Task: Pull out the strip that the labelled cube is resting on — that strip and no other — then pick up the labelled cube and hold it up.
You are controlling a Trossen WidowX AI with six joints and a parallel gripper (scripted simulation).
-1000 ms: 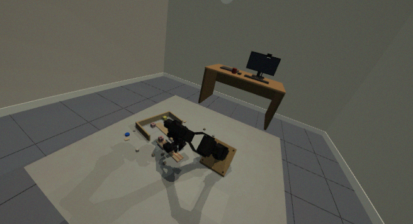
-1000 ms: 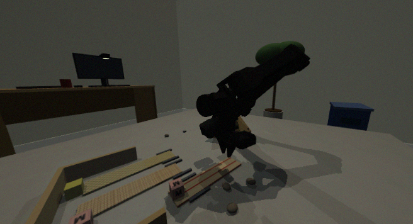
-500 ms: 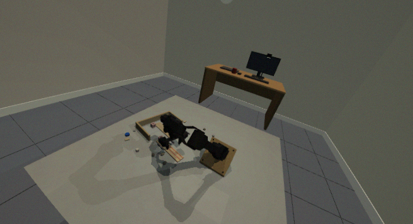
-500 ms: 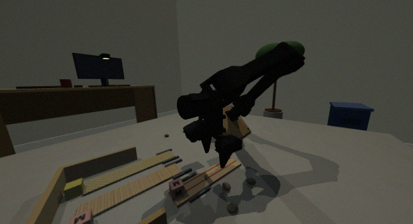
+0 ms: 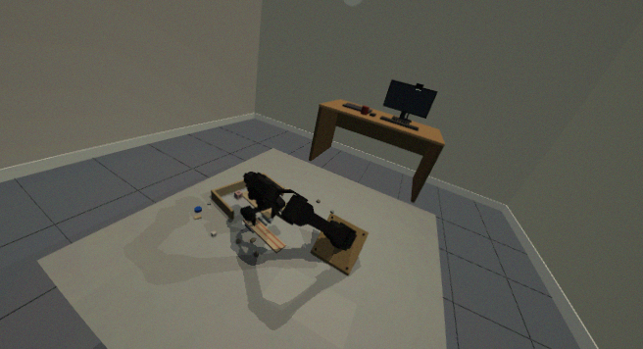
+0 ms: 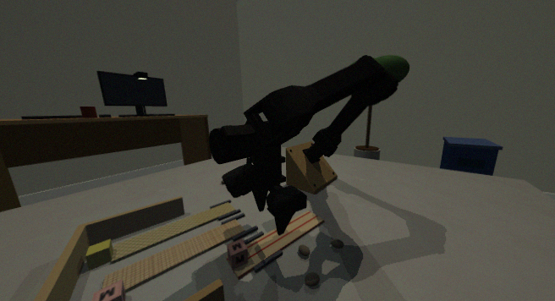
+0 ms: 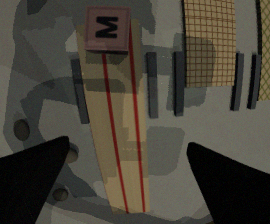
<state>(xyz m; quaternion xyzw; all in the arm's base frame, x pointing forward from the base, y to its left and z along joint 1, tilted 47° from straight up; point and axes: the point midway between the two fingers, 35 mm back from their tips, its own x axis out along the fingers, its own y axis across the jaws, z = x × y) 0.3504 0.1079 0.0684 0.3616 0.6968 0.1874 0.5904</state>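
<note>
Right now the red-lined strip is 20 mm behind my gripper tip, 10 mm to the left of it and 40 mm below it. The rest, counted from my gripper tip: blue disc: 300 mm ahead, 120 mm to the left, 40 mm below.
</note>
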